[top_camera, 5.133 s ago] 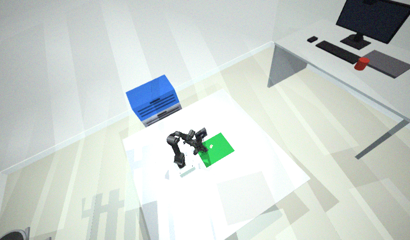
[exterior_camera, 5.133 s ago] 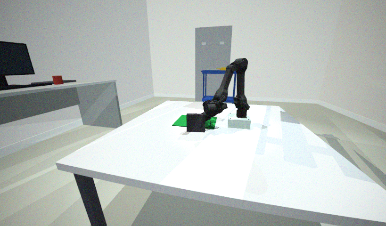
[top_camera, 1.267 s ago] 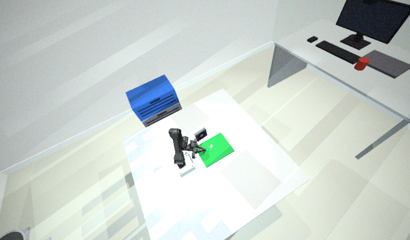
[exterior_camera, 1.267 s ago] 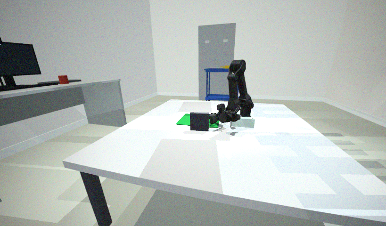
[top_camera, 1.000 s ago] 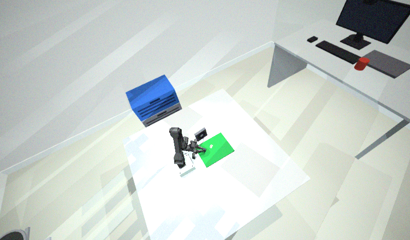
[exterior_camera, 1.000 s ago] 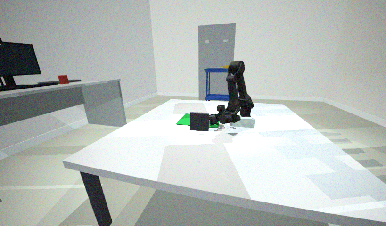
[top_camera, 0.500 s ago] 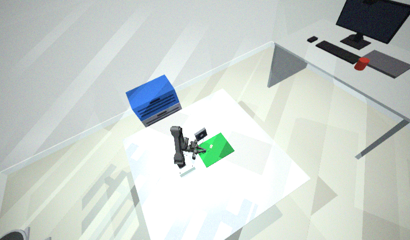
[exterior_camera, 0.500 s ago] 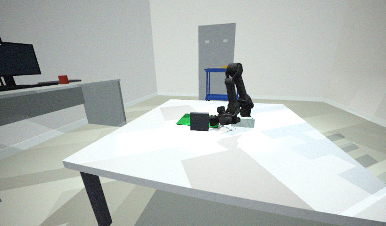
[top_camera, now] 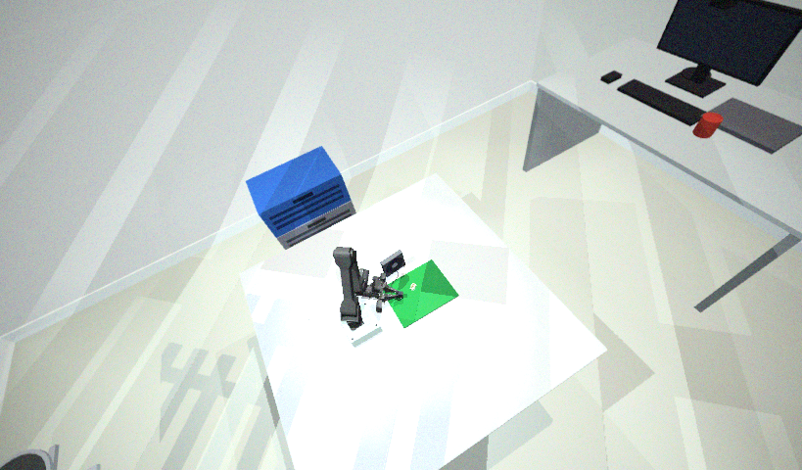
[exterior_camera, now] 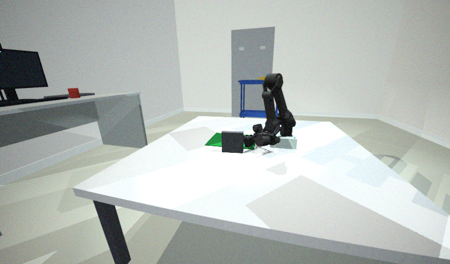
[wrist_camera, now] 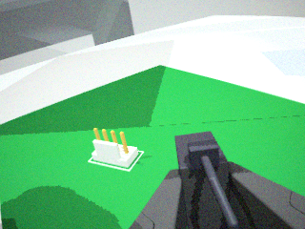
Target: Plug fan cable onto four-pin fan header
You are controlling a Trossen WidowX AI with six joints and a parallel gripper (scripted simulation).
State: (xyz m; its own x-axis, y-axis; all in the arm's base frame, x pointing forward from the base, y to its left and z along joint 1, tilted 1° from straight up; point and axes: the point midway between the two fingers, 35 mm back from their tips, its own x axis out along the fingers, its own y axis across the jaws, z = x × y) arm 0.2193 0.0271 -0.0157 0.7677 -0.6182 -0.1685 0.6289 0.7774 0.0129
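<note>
The dark grey plug is 10 mm below my gripper tip. Also, from my gripper tip: green board: 90 mm ahead, 50 mm below, 40 mm to the right; then black fan: 140 mm to the left, 70 mm ahead, 20 mm above; then four-pin fan header: 80 mm ahead, 40 mm below.
</note>
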